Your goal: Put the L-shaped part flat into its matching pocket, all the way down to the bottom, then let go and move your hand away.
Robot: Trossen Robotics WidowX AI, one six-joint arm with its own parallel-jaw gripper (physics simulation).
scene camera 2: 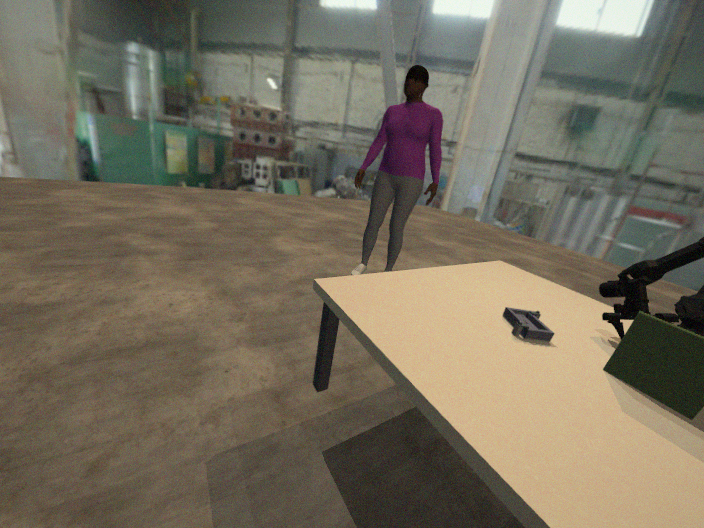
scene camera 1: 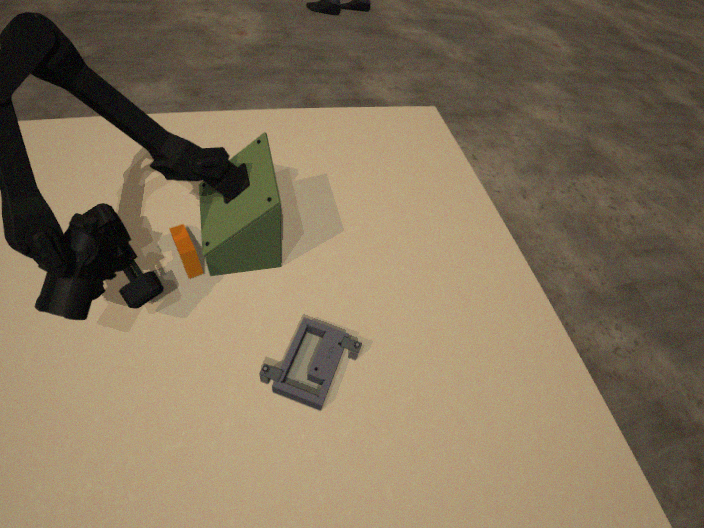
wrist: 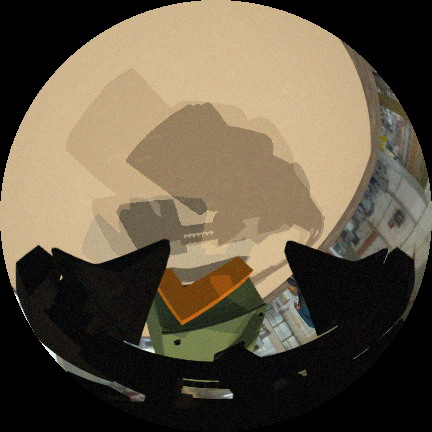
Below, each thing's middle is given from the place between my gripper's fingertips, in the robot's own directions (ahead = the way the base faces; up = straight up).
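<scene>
I see the grey pocket fixture (scene camera 1: 305, 376) 1 cm below my hand, and it is 27 cm ahead of my hand and 28 cm to the left of it. The orange L-shaped part (scene camera 1: 185, 247) is 8 cm to the left of my hand and 2 cm behind it.
</scene>
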